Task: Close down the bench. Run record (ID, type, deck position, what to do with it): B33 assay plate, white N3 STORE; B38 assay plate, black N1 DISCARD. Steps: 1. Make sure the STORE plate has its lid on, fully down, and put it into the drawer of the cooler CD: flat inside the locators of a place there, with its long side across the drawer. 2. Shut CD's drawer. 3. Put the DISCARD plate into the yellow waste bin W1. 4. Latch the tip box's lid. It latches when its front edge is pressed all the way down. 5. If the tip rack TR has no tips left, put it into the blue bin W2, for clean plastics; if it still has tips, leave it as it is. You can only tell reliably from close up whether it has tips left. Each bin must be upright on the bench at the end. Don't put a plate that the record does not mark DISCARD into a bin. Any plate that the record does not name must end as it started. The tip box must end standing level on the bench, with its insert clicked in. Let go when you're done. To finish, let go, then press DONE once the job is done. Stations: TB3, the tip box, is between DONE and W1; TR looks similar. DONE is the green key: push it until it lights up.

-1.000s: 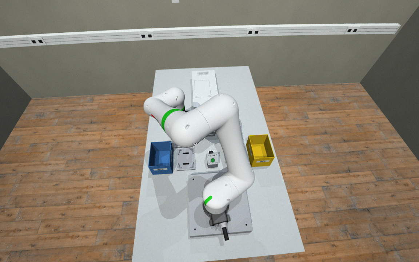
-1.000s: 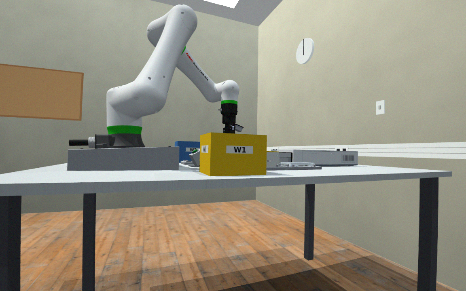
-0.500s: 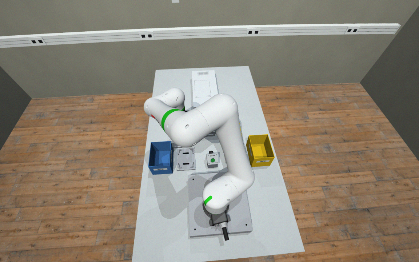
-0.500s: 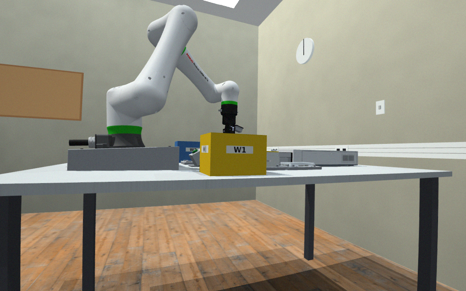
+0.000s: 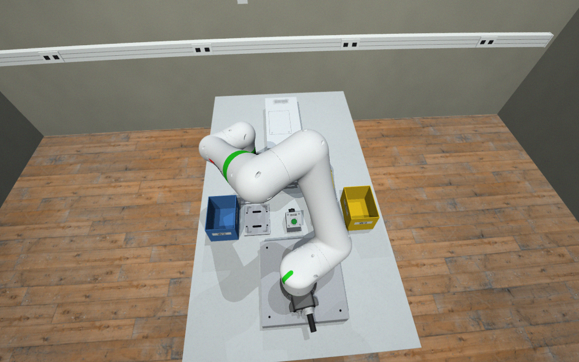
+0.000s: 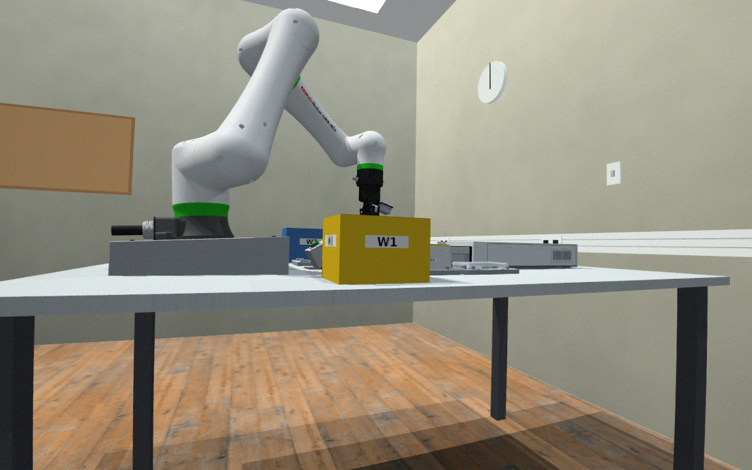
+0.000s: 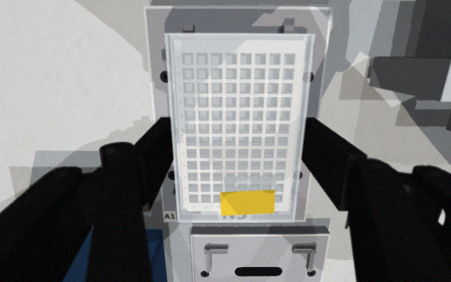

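Now: hand 2 cm above the clear plate lid. The rest, counted from my hand: N1 label 10 cm ahead, 4 cm below, 2 cm to the right; grey N3 nest 5 cm below; white plate 3 cm below.
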